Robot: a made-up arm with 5 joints.
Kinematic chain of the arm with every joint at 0, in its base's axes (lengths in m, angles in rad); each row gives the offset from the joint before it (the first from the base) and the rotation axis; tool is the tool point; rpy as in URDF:
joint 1: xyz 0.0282 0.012 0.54 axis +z
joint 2: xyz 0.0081 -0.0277 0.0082 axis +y
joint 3: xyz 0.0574 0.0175 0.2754 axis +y
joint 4: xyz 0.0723 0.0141 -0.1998 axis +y
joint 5: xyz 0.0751 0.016 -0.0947 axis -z
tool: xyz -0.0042 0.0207 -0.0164 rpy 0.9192 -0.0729 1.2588
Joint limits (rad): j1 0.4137..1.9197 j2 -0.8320..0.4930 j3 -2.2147..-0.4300 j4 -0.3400..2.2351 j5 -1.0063..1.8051
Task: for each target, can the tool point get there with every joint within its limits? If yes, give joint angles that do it. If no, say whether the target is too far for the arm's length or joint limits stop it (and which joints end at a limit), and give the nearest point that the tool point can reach.
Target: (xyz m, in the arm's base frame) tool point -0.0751 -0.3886 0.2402
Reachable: no: joint limits stop it (at a limit: joint 1, joint 2, joint 3) | nearest point -0.0421 0.1153 0.4906 | short by 0.564 m
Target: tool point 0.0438 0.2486 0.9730
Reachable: yes | joints 1.3434 -0.3072 -1.8382 1.2905 -0.3309
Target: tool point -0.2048 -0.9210 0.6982
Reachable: no: too far | nearest point -0.0520 -0.3090 1.0663 | short by 0.730 m
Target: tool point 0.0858 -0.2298 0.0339
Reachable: no: joint limits stop it (at a limit: joint 1, joint 2, joint 3, joint 5) | nearest point 0.1826 0.1007 0.4313 | short by 0.526 m
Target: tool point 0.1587 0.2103 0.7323
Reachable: yes | joints 0.8624 -0.2768 -1.1526 1.8553 1.2769
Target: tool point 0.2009 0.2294 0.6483
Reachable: yes | joints 0.8052 -0.2220 -0.7596 1.2175 1.4719
